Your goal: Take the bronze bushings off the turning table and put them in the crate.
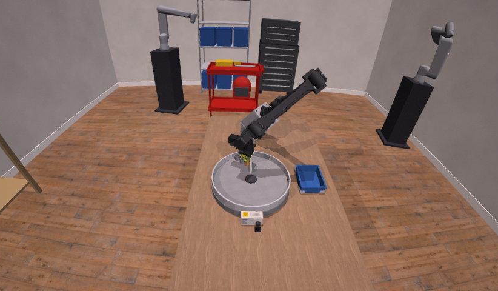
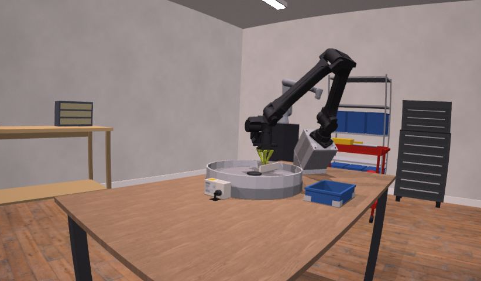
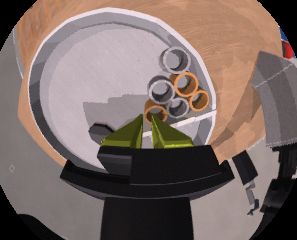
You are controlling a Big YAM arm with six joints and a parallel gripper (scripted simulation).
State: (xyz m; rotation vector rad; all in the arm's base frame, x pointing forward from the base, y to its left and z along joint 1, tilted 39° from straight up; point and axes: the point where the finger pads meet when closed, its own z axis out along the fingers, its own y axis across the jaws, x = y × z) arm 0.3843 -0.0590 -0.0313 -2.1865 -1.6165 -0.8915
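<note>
My hand is 380 mm to the right of the crate and 70 mm above it. Round my hand: turning table (110 mm ahead, 50 mm to the left, 40 mm below).
</note>
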